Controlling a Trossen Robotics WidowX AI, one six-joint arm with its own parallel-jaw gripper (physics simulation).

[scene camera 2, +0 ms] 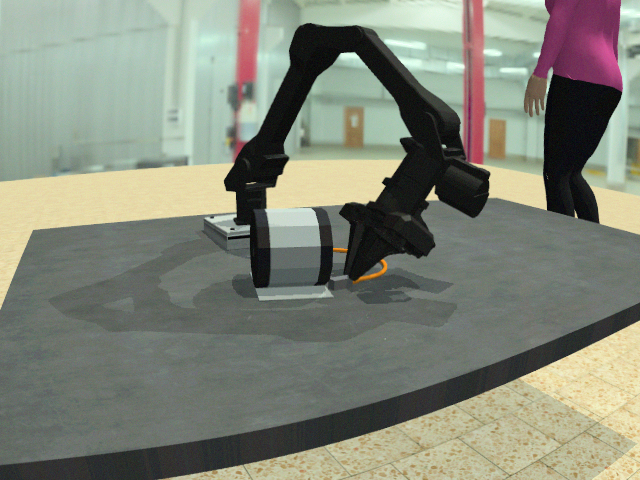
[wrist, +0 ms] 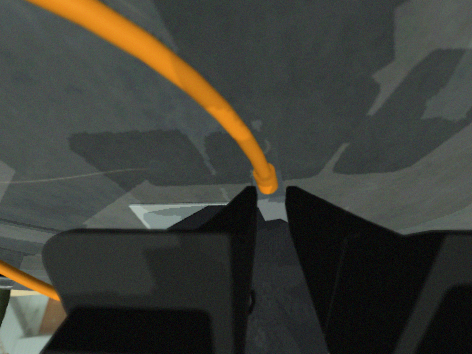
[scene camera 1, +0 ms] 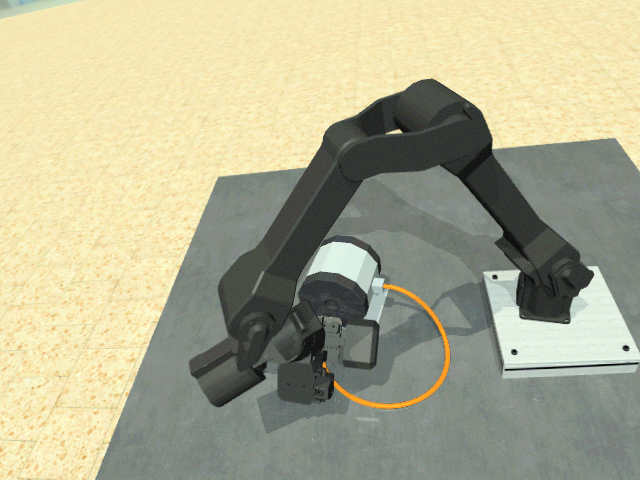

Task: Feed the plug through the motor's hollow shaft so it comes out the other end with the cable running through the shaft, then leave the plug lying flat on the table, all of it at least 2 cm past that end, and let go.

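Pixels of known places: gripper, fingertip midpoint: (scene camera 2: 348,278) (wrist: 270,195); arm's base, link origin: (scene camera 1: 543,304).
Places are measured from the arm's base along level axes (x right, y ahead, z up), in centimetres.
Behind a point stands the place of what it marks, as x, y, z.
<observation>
The motor (scene camera 1: 343,260) @(-1.6, 27.4, 7.1) (scene camera 2: 294,248) @(-0.7, 33.7, 3.3) (wrist: 275,265) @(-5.7, 31.1, 0.8) is a white cylinder with dark ends on a pale base plate (scene camera 2: 294,293) @(-1.0, 32.7, -2.9) (wrist: 175,212) @(-4.8, 25.3, -2.8). Its shaft hole (scene camera 1: 331,303) @(-4.8, 29.2, 1.2) shows in the end face towards my gripper. My gripper (scene camera 1: 324,356) @(-8.9, 30.6, -1.9) (scene camera 2: 352,275) @(-8.9, 30.6, -1.9) (wrist: 270,195) @(-8.9, 30.6, -1.9) is shut on the small grey plug (scene camera 2: 340,282) @(-7.3, 31.8, -2.0) (wrist: 272,210) @(-7.5, 30.9, -1.7), low at the table beside that end, below the shaft hole. The fingertips stand on either side of the plug. The gripper hides the plug in scene camera 1. The orange cable (scene camera 1: 447,351) @(-8.4, 12.3, -2.0) (scene camera 2: 383,266) @(-16.6, 23.9, -2.7) (wrist: 185,77) @(-14.7, 27.5, -2.4) loops outside the motor into the plug's rear.
The cable's other end meets a small pale block (scene camera 1: 378,284) @(-1.8, 22.7, 2.9) on the motor's side. The arm's white base plate (scene camera 1: 568,351) @(-7.8, -2.7, 0.2) (scene camera 2: 219,227) @(6.4, 3.6, -0.1) stands on the dark table (scene camera 1: 465,434) @(-19.4, 8.9, -3.1) (scene camera 2: 206,387) @(11.9, 55.6, -3.1). The arm arches over the motor in scene camera 1. A person stands beyond the table.
</observation>
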